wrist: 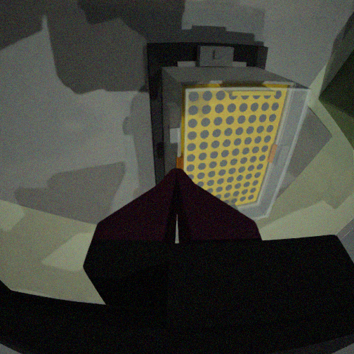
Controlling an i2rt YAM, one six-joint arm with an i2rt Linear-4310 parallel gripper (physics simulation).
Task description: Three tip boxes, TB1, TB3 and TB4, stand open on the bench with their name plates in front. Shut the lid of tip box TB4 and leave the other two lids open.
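A tip box (172, 95) with a yellow hole-patterned tip rack (230, 132) stands right of centre in the wrist view. A clear lid (295, 120) shows as a see-through sheet with pale edges over the rack, and the holes look greyed through it. Whether the lid is fully down cannot be told. No name plate can be read, so which box this is cannot be told. My gripper (176, 177) is shut and empty. Its dark red fingertips are in front of the box's lower left part in the view and hide it; contact cannot be told.
A dark frame (155, 100) runs along the left and far sides of the box, with a small grey block (216, 55) at its far end. A dark green surface (342, 82) shows at the right edge. Broad shadows fall on the grey bench (100, 135) at the left.
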